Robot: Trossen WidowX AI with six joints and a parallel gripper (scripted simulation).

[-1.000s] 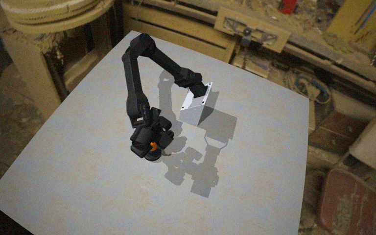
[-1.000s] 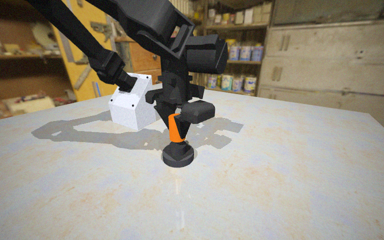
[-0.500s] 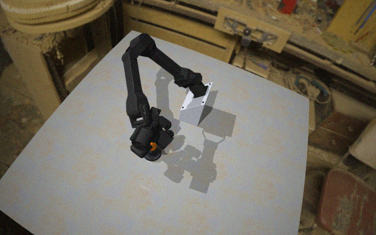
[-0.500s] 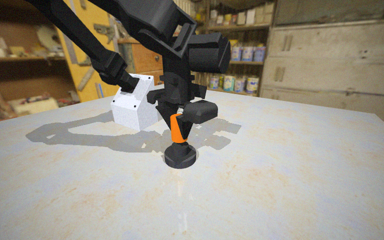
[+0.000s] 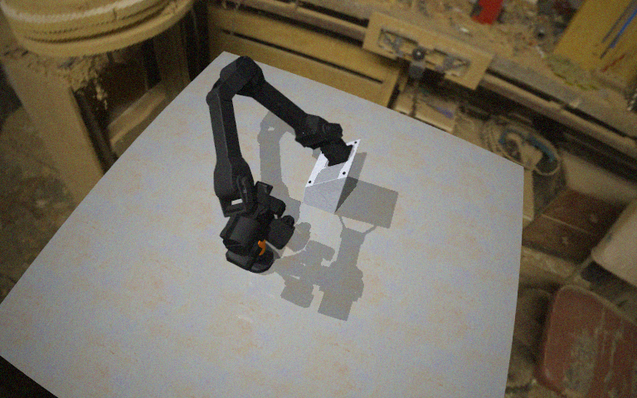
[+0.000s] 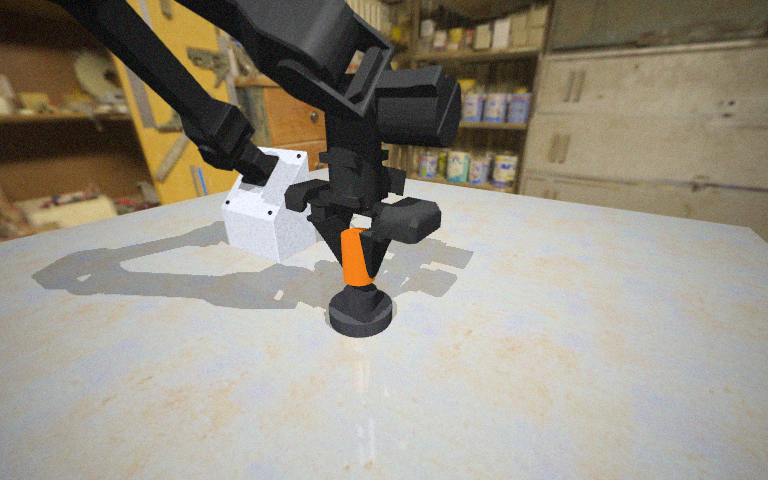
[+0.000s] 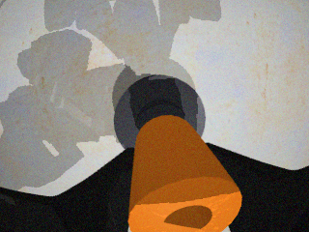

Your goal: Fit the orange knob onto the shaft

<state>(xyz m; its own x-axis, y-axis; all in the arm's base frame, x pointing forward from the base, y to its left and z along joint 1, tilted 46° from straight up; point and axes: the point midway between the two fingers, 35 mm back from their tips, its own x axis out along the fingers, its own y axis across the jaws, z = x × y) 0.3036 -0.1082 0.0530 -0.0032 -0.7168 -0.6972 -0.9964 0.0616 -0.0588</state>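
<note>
Right now my gripper tip is 2 cm below the orange knob. The rest, counted from my gripper tip: dark round pedestal (4 cm below).
</note>
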